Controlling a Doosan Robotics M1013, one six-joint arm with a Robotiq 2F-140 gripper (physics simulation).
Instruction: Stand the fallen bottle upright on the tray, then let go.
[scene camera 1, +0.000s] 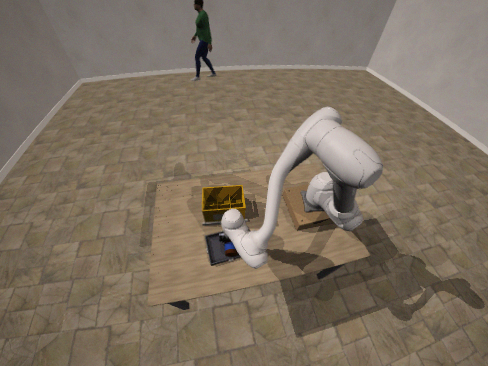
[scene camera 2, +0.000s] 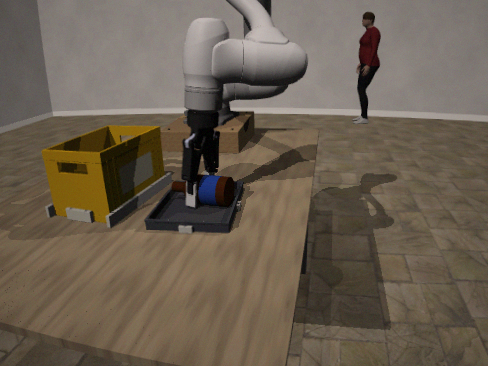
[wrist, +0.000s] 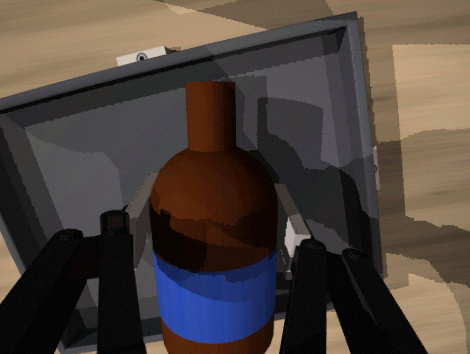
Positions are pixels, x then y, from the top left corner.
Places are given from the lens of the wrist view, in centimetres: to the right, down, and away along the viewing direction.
gripper (wrist: 216, 196): -1, 1, 20
brown bottle (wrist: 213, 207): -1, 1, 14
